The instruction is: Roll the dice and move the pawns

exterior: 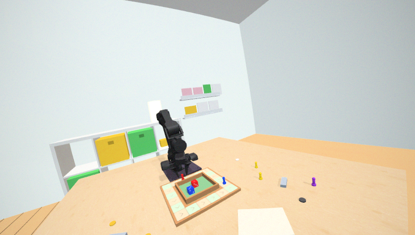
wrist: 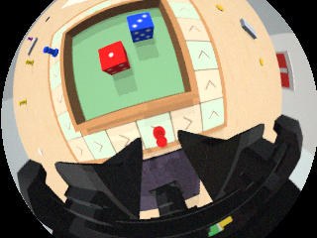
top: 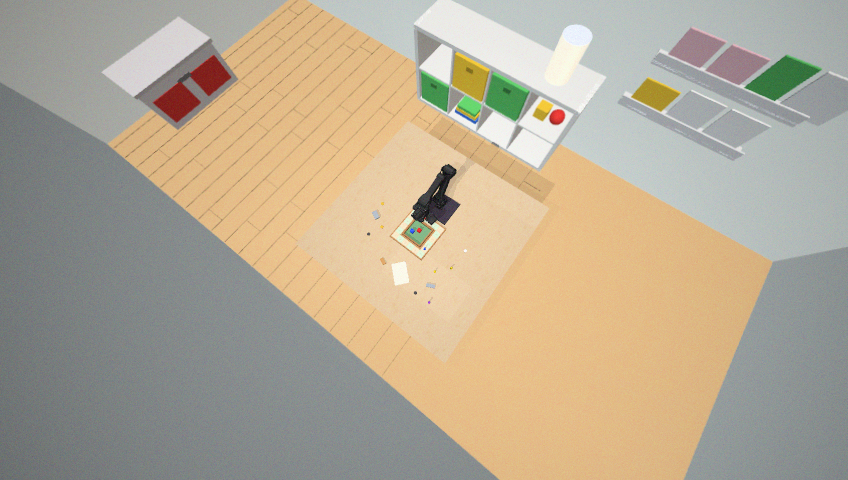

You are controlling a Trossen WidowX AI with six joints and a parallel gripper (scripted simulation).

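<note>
The red pawn is 10 mm below my gripper tip. The rest, counted from my gripper tip: green tray (110 mm ahead, 30 mm below); then white sheet (420 mm ahead, 30 mm below, 20 mm to the left); then blue pawn (200 mm ahead, 100 mm to the left, 10 mm below).
</note>
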